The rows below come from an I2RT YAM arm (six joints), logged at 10 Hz.
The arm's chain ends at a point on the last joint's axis. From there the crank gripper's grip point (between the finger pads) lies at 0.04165 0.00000 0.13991 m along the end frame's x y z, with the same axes.
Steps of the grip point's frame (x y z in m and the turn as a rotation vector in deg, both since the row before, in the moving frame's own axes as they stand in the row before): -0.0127, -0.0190, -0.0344, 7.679, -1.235, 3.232; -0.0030, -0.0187, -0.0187, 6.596, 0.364, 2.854; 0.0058, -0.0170, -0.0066, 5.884, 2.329, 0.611; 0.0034, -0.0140, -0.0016, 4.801, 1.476, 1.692; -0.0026, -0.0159, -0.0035, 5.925, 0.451, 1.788; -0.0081, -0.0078, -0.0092, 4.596, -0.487, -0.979; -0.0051, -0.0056, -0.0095, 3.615, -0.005, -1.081; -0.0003, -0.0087, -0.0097, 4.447, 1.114, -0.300; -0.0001, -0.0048, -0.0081, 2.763, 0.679, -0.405
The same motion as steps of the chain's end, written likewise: -0.0101, -0.0025, -0.0342, 7.679, -1.235, 3.232; -0.0042, -0.0047, -0.0176, 6.596, 0.364, 2.854; 0.0001, -0.0032, -0.0041, 5.884, 2.329, 0.611; -0.0003, -0.0036, 0.0000, 4.801, 1.476, 1.692; -0.0039, -0.0028, -0.0025, 5.925, 0.451, 1.788; -0.0068, 0.0041, -0.0091, 4.596, -0.487, -0.979; -0.0050, 0.0040, -0.0092, 3.615, -0.005, -1.081; -0.0030, 0.0023, -0.0084, 4.447, 1.114, -0.300; -0.0017, 0.0022, -0.0074, 2.763, 0.679, -0.405
